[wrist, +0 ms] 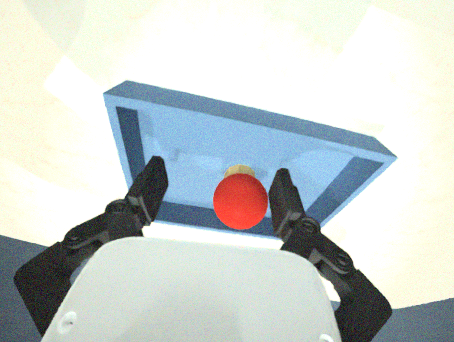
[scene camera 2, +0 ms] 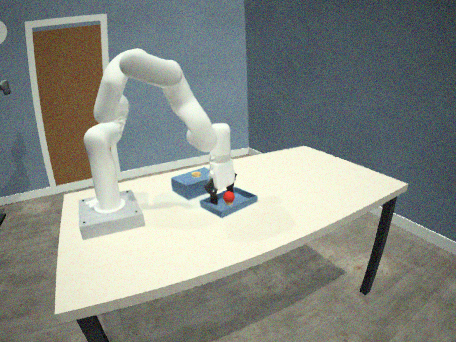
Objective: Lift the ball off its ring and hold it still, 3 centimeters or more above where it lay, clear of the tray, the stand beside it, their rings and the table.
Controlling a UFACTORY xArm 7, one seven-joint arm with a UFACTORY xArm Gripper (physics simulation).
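Places are measured from the arm's base along level axes (x ahead, y left, z up), in metres.
Where they show: gripper, fingertip midpoint: (wrist: 219, 175) (scene camera 2: 222, 199); arm's base at its link origin: (scene camera 2: 110, 207).
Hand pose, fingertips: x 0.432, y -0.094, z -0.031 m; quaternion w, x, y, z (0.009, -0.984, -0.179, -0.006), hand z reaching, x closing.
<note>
Things, the pixels of their top centre, and the offset from my fingertips. "spot": a spot on its surface instead. Level surfaces: height alone.
- red ball at its top centre: (wrist: 240, 225) (scene camera 2: 228, 191) dx +0.024, dy -0.010, dz +0.031 m
- small tan ring at a spot on its surface: (wrist: 239, 170) spot: dx +0.017, dy +0.002, dz -0.012 m
- blue tray at its top centre: (wrist: 240, 196) (scene camera 2: 228, 198) dx +0.024, dy -0.010, dz +0.004 m
- orange-tan ring at a spot on its surface: (scene camera 2: 196, 174) spot: dx -0.020, dy +0.207, dz +0.042 m
- pale table at its surface level: dz -0.024 m
A red ball (scene camera 2: 228, 197) (wrist: 240, 201) sits on a small tan ring (scene camera 2: 229, 204) (wrist: 239, 170) inside the blue tray (scene camera 2: 223, 212) (wrist: 240, 111). My gripper (scene camera 2: 222, 196) (wrist: 219, 175) is open, its two black fingers low over the tray. In the wrist view the ball shows between the fingers, much nearer the right finger than the left one. In the scene view the ball shows in front of the right finger. Most of the ring is hidden under the ball.
A blue stand (scene camera 2: 186, 186) with an orange-tan ring (scene camera 2: 196, 174) on top is beside the tray, behind it and to the left in the scene view, close to the gripper. The arm's grey base (scene camera 2: 111, 225) is at the left of the pale table (scene camera 2: 165, 260).
</note>
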